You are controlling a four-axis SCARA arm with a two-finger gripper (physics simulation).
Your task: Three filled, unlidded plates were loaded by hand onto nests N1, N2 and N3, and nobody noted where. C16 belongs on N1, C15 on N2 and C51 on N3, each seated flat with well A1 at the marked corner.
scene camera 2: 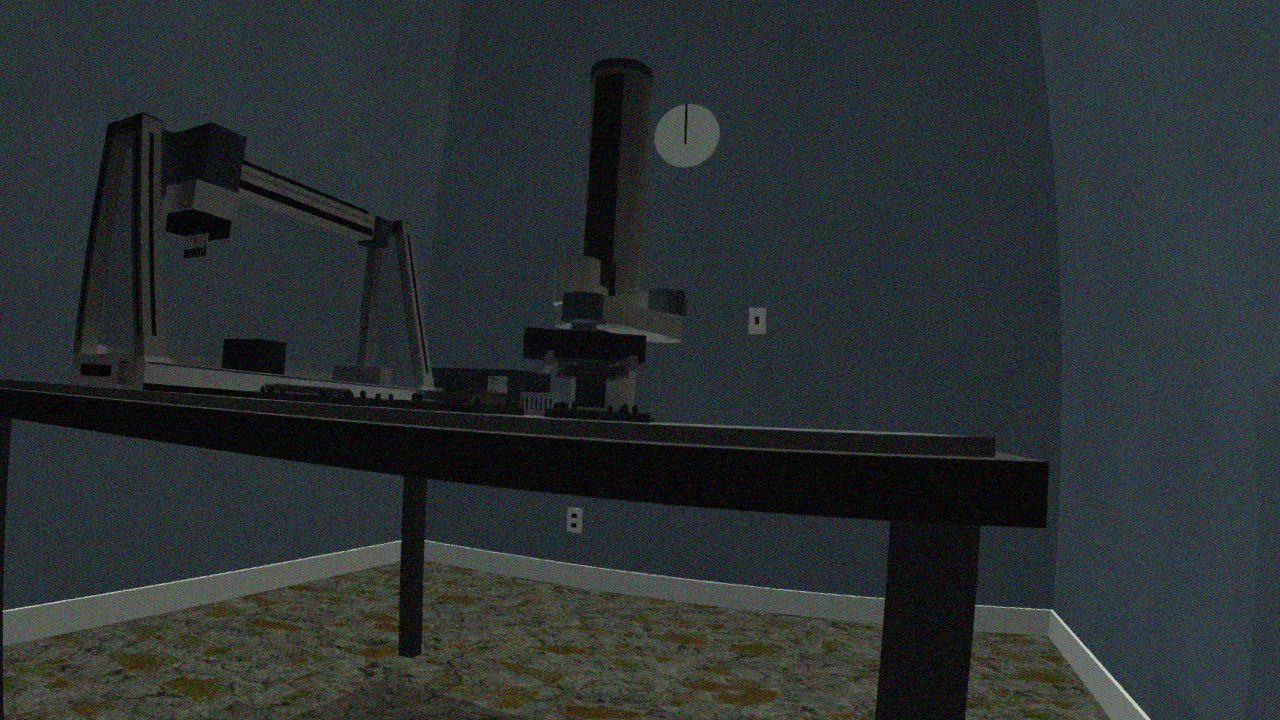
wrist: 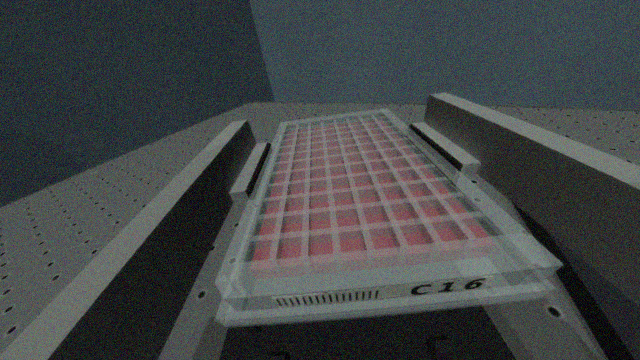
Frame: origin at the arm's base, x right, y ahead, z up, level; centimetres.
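Seen in the pictures: gripper, between the fingertips: (scene camera 2: 592,360) (wrist: 337,124).
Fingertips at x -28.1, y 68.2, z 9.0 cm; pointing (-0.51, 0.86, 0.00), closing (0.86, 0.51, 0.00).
Observation:
Offsets run from my fingertips to a thing's top centre. "spot": to the spot under its first point. Level surfaces: height alone.
The plate C16 {dx +1.2, dy -2.0, dz -0.6 cm} (wrist: 350,200) is clear, has red-filled wells and no lid, and lies level between the fingers in the wrist view. Its end label with a barcode and "C16" faces the camera. My gripper (scene camera 2: 592,392) (wrist: 337,124) is shut on it, with pads against both long sides. In the scene view the fingers are low over a dark nest {dx +0.5, dy -2.1, dz -5.5 cm} (scene camera 2: 597,412) with small posts. In the wrist view a dark surface {dz -6.5 cm} (wrist: 350,342) shows below the plate's near end. I cannot tell the height gap, the nest's number or the marked corner. C15 and C51 cannot be made out.
A gantry frame (scene camera 2: 145,250) with a hanging dark head {spot: dx +74.7, dy +9.6, dz +34.5 cm} (scene camera 2: 205,156) stands at the left of the table (scene camera 2: 716,474). A dark box {spot: dx +81.0, dy -11.8, dz +0.8 cm} (scene camera 2: 254,355) stands by its base. More low dark fixtures {spot: dx +61.1, dy -71.6, dz +0.0 cm} (scene camera 2: 492,383) lie just left of my gripper. Perforated deck {dz -7.7 cm} (wrist: 115,200) shows beside the fingers.

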